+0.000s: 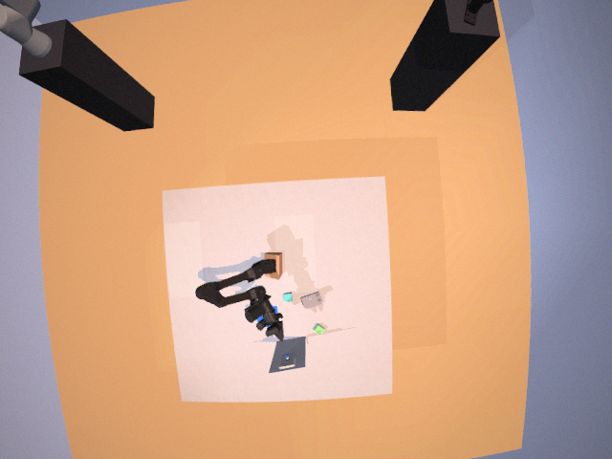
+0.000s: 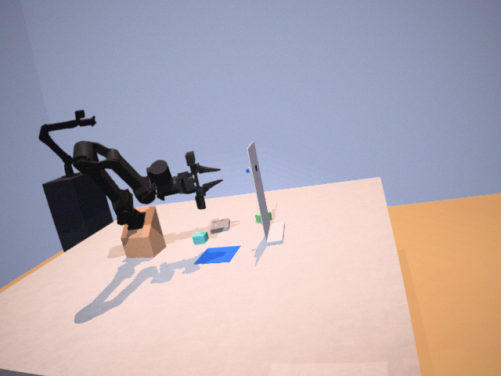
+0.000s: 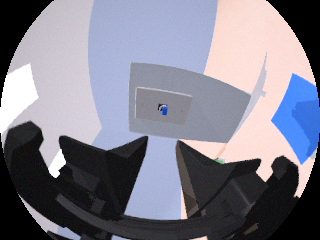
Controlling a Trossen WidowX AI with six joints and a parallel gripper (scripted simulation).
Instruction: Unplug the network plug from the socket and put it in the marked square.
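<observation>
The network plug is 10 cm ahead of my gripper tip and 2 cm to the left of it. From my gripper tip the other things lie so: blue marked square: 23 cm below, 11 cm to the right, 3 cm behind; teal cube: 22 cm below, 14 cm behind, 2 cm to the left; grey upright panel: 12 cm ahead, 9 cm below, 2 cm to the left.
</observation>
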